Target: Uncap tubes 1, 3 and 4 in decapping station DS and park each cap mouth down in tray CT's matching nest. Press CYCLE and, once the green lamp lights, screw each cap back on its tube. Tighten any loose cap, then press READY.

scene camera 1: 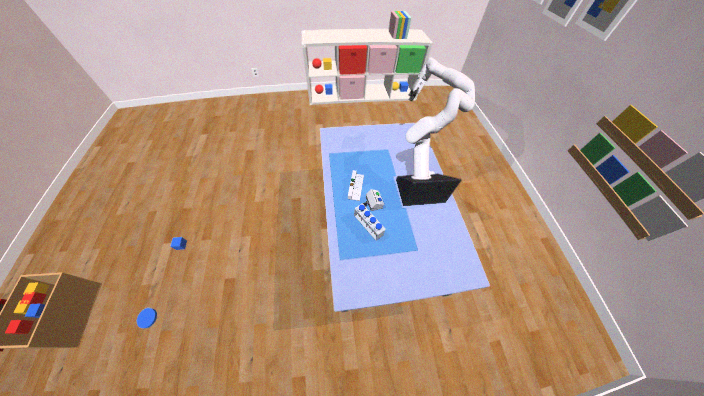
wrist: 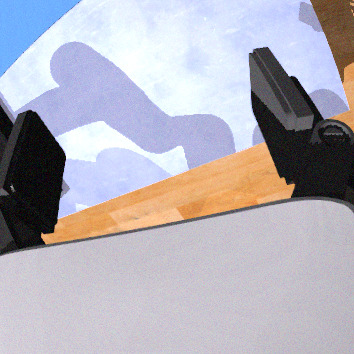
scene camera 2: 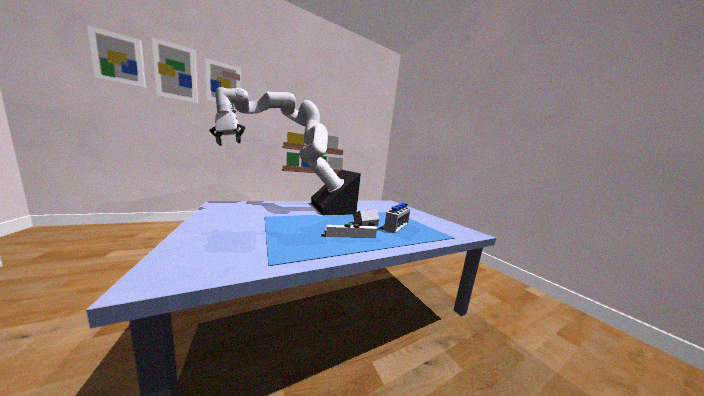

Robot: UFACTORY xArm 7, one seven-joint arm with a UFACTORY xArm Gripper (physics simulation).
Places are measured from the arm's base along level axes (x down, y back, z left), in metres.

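Pixels of known places: gripper, fingertip midpoint: (scene camera 1: 409,98) (wrist: 143,103) (scene camera 2: 229,143); arm's base, origin of the base link: (scene camera 1: 421,177) (scene camera 2: 336,186).
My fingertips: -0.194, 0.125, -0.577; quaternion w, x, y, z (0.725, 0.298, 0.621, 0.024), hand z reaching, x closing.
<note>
Ahead of a thing's pixels: the offset from my fingertips to its middle, as dx, dy, dz. Level surfaces: height alone.
Decapping station DS @(+0.299, -0.525, +0.748) (scene camera 1: 365,223) (scene camera 2: 396,222) is a pale rack on the blue mat, with a row of blue caps (scene camera 1: 373,220) (scene camera 2: 400,206) on top. Tray CT @(+0.324, -0.520, +0.441) (scene camera 1: 356,188) (scene camera 2: 351,232) is a long, low white tray, with small dark and green details along one side. A grey-white control box @(+0.309, -0.435, +0.596) (scene camera 1: 374,200) (scene camera 2: 367,217) with green and blue spots stands between them; I cannot tell whether a lamp is lit. Tube numbers and cap tightness are too small to tell. My gripper (scene camera 1: 412,94) (scene camera 2: 229,141) (wrist: 143,103) is open and empty, high up and well away from the rack and tray.
The blue mat @(dx +0.351) (scene camera 1: 350,250) (scene camera 2: 290,250) lies on the pale blue table @(dx +0.354) (scene camera 1: 425,275) (scene camera 2: 200,270). The arm's black base (scene camera 1: 428,191) (scene camera 2: 350,195) stands beside the mat. A white shelf unit (scene camera 1: 367,36) stands beyond the table. The arm's shadow falls across the table in the wrist view.
</note>
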